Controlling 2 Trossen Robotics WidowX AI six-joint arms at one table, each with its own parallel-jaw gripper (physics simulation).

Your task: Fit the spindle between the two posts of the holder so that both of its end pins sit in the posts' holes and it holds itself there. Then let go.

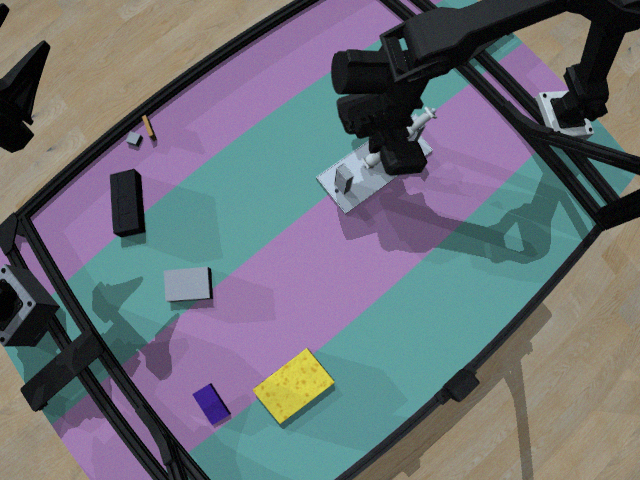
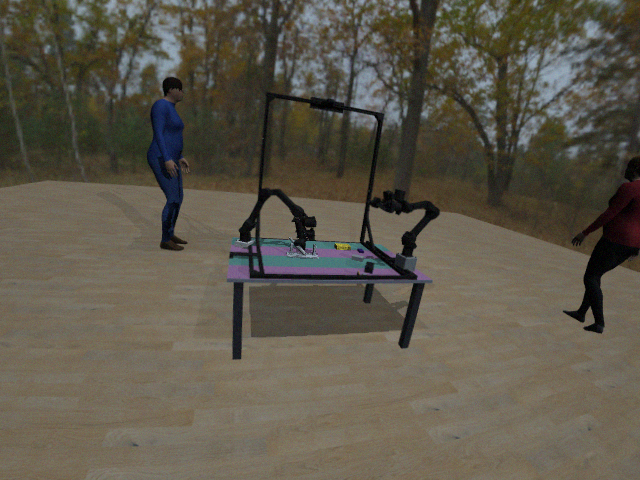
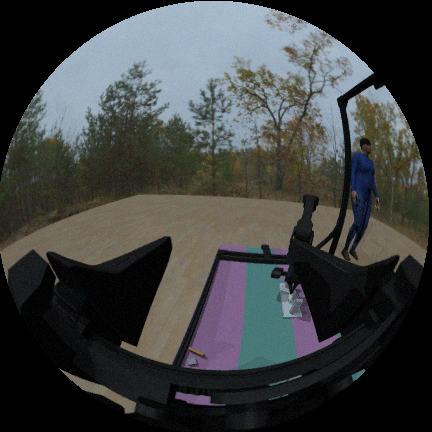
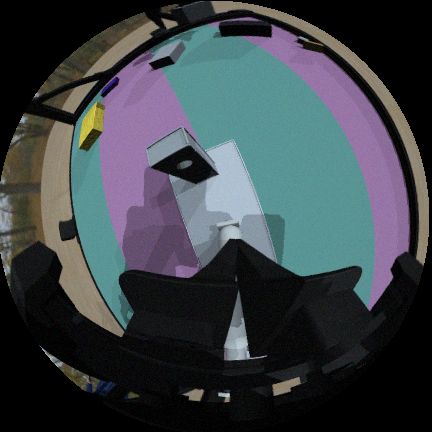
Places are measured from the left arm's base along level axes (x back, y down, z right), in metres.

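Where they show: left gripper, between the fingertips: (image 1: pixel 26 23) (image 2: pixel 371 203) (image 3: pixel 232 244); right gripper, between the fingertips: (image 1: pixel 372 151) (image 2: pixel 304 249) (image 3: pixel 290 293) (image 4: pixel 234 244); left arm's base, origin of its link: (image 1: pixel 2 304) (image 2: pixel 406 255); right arm's base, origin of its link: (image 1: pixel 567 112) (image 2: pixel 244 240).
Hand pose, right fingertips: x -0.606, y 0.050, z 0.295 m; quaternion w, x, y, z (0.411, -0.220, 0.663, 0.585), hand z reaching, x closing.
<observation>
Things, the pixels of their centre, and the offset from my right fingertips.
- grey holder plate, middle of its body: (image 4: pixel 230 242) (image 1: pixel 376 163) (image 3: pixel 289 298) (image 2: pixel 302 255) dx -0.005, dy +0.042, dz +0.012 m
- post, middle of its body: (image 4: pixel 190 162) (image 1: pixel 343 179) (image 3: pixel 295 306) dx +0.069, dy +0.001, dz -0.005 m
- black block, middle of its body: (image 1: pixel 127 203) (image 4: pixel 244 27) (image 2: pixel 369 267) dx +0.335, dy +0.029, dz -0.274 m
- grey block, middle of its body: (image 1: pixel 188 284) (image 4: pixel 167 53) dx +0.362, dy +0.034, dz -0.090 m
- yellow sponge, middle of its body: (image 1: pixel 293 385) (image 4: pixel 90 124) (image 2: pixel 342 246) dx +0.370, dy +0.032, dz +0.147 m
- blue block, middle of its body: (image 1: pixel 211 404) (image 4: pixel 109 86) dx +0.486, dy +0.039, dz +0.068 m
- small grey cube, middle of its body: (image 1: pixel 134 139) dx +0.242, dy +0.039, dz -0.363 m
- orange stick, middle of its body: (image 1: pixel 149 128) dx +0.208, dy +0.035, dz -0.353 m
The grey holder plate (image 1: pixel 357 192) (image 4: pixel 235 181) (image 3: pixel 290 309) lies in the middle of the table. One post (image 1: pixel 343 178) (image 4: pixel 181 158) stands at its near end and its hole shows empty. The other post is hidden under my right gripper. The white spindle (image 1: pixel 421 120) (image 4: pixel 229 235) lies under the right gripper, with one end sticking out past the plate's far end. My right gripper (image 1: pixel 404 159) (image 4: pixel 234 244) (image 2: pixel 303 244) is shut just over the spindle and grips nothing. My left gripper (image 3: pixel 232 244) (image 2: pixel 389 201) is open and empty, high over the table's far side.
A black block (image 1: pixel 127 202), a grey block (image 1: pixel 187 284), a yellow sponge (image 1: pixel 293 386), a blue block (image 1: pixel 210 404), a small grey cube (image 1: pixel 133 138) and an orange stick (image 1: pixel 149 127) lie well away from the holder. A person in blue (image 2: pixel 168 162) stands beyond the table.
</observation>
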